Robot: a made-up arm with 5 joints. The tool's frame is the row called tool.
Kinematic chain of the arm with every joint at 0, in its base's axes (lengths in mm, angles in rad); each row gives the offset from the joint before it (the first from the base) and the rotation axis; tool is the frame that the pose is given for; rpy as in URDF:
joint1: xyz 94 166 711 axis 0.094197 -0.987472 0.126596
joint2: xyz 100 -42 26 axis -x
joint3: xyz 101 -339 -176 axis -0.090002 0.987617 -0.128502
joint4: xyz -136 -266 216 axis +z
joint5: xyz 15 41 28 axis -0.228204 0.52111 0.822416
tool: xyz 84 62 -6 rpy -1.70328 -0.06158 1.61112
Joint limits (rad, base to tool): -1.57..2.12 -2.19..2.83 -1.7..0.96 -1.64..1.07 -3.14..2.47
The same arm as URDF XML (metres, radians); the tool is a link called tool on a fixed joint. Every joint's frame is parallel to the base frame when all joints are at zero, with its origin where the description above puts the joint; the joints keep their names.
<robot name="arm">
  <joint name="joint1" type="revolute">
    <parent link="base"/>
    <child link="link1"/>
    <origin xyz="0.094 0.166 0.711" rpy="0 0 0"/>
    <axis xyz="0.094197 -0.987472 0.126596"/>
    <limit lower="-1.57" upper="2.12"/>
  </joint>
  <joint name="joint2" type="revolute">
    <parent link="link1"/>
    <child link="link2"/>
    <origin xyz="0.1 -0.042 0.026" rpy="0 0 0"/>
    <axis xyz="-1 0 0"/>
    <limit lower="-2.19" upper="2.83"/>
  </joint>
  <joint name="joint3" type="revolute">
    <parent link="link2"/>
    <child link="link3"/>
    <origin xyz="0.101 -0.339 -0.176" rpy="0 0 0"/>
    <axis xyz="-0.090002 0.987617 -0.128502"/>
    <limit lower="-1.7" upper="0.96"/>
  </joint>
  <joint name="joint4" type="revolute">
    <parent link="link3"/>
    <child link="link4"/>
    <origin xyz="-0.136 -0.266 0.216" rpy="0 0 0"/>
    <axis xyz="0 0 1"/>
    <limit lower="-1.64" upper="1.07"/>
  </joint>
  <joint name="joint5" type="revolute">
    <parent link="link4"/>
    <child link="link5"/>
    <origin xyz="0.015 0.041 0.028" rpy="0 0 0"/>
    <axis xyz="-0.228204 0.52111 0.822416"/>
    <limit lower="-3.14" upper="2.47"/>
  </joint>
  <joint name="tool_fixed" type="fixed">
    <parent link="link5"/>
    <child link="tool"/>
    <origin xyz="0.084 0.062 -0.006" rpy="-1.7033 -0.0616 1.6111"/>
  </joint>
  <link name="base"/>
  <link name="link1"/>
  <link name="link2"/>
  <link name="link3"/>
  <link name="link4"/>
  <link name="link5"/>
  <link name="tool"/>
</robot>

